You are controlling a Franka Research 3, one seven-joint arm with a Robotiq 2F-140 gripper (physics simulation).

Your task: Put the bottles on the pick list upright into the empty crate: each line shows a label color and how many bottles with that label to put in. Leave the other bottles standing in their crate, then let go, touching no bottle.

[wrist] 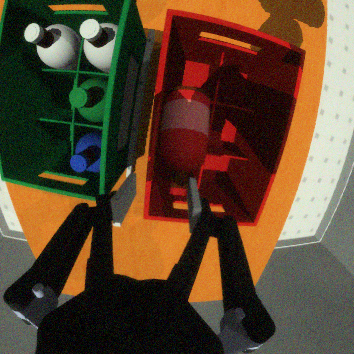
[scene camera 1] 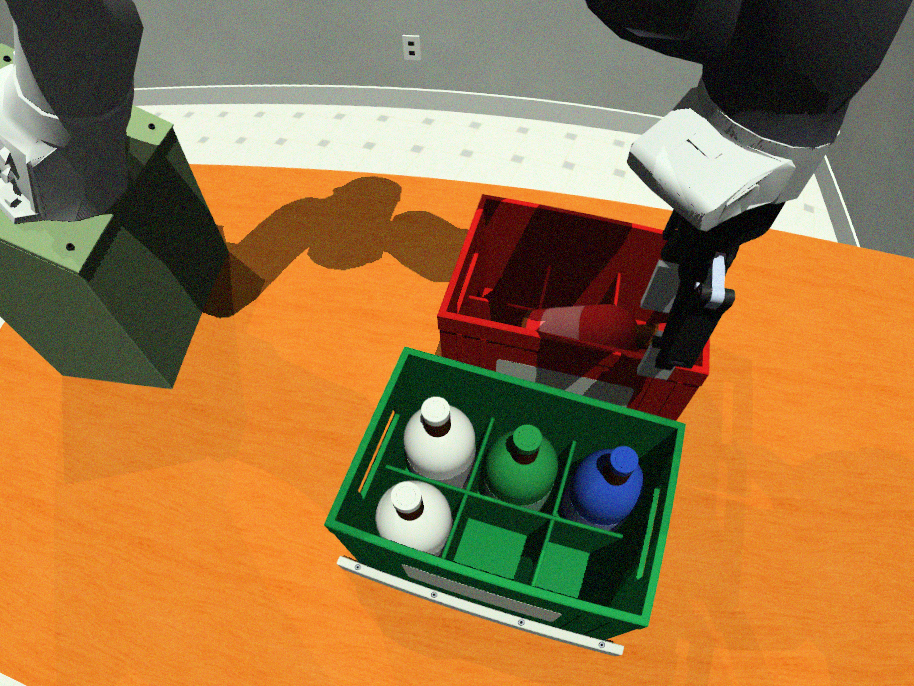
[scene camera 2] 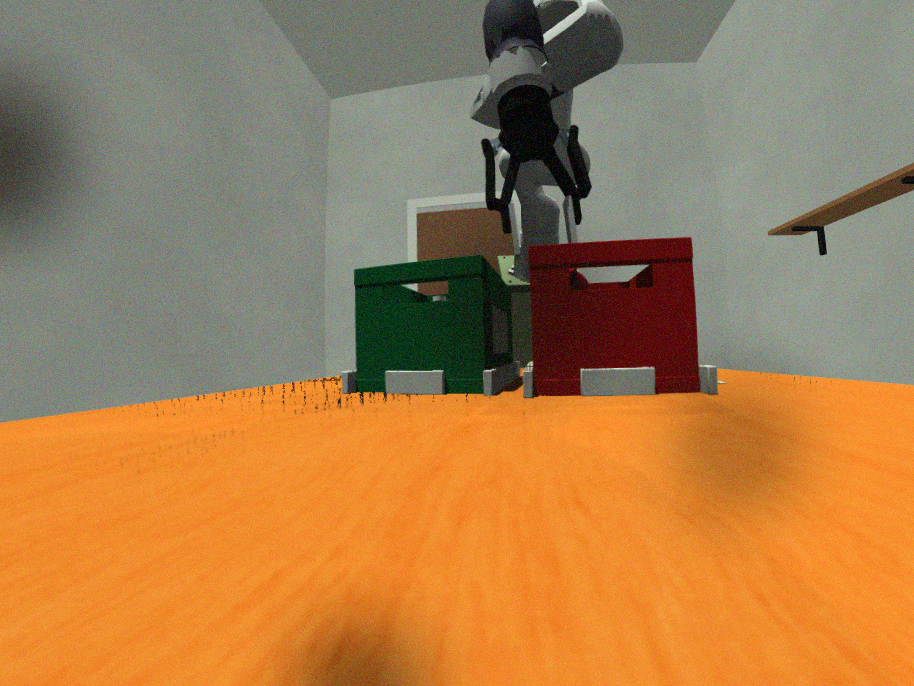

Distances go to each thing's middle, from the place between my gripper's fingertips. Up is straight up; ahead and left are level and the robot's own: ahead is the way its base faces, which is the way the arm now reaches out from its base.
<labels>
The red bottle [scene camera 1: 606, 324] is 6 cm below my hand, 6 cm behind it and 2 cm to the left of it. Also, from my hand: blue bottle [scene camera 1: 607, 486]: 12 cm to the right, 10 cm below; then white strip [scene camera 1: 375, 575]: 27 cm to the right, 17 cm below, 8 cm behind; then green bottle [scene camera 1: 521, 465]: 13 cm to the right, 10 cm below, 9 cm behind.
</labels>
